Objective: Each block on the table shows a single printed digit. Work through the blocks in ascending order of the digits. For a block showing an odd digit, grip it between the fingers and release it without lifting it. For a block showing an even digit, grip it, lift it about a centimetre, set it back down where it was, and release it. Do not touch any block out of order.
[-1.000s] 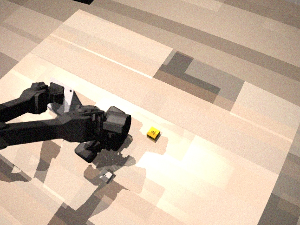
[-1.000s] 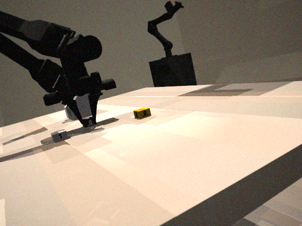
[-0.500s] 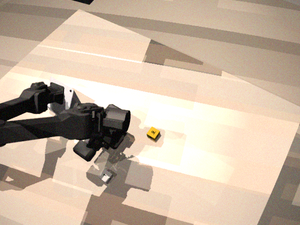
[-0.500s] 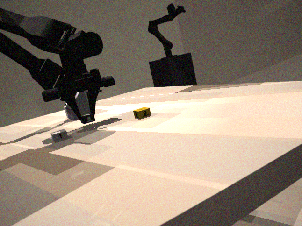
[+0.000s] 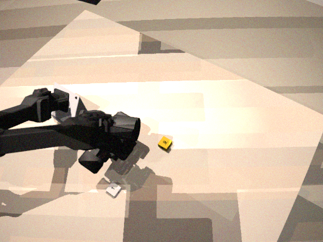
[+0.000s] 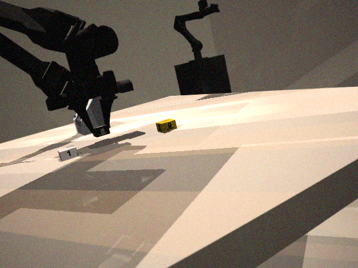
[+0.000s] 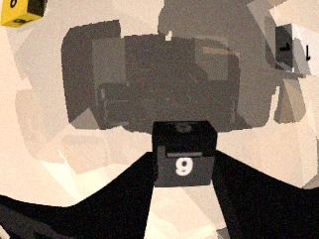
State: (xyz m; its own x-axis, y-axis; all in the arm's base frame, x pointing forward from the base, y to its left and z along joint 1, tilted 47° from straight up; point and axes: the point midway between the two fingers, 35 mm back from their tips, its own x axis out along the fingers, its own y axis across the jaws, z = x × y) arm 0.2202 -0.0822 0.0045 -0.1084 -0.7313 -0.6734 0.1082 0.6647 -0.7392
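Right now the yellow block is 12 cm ahead of my gripper tip, 10 cm to the left of it and 1 cm below it. Also, from my gripper tip: dark block right at my gripper tip; white block 6 cm ahead, 10 cm to the right, 1 cm below.
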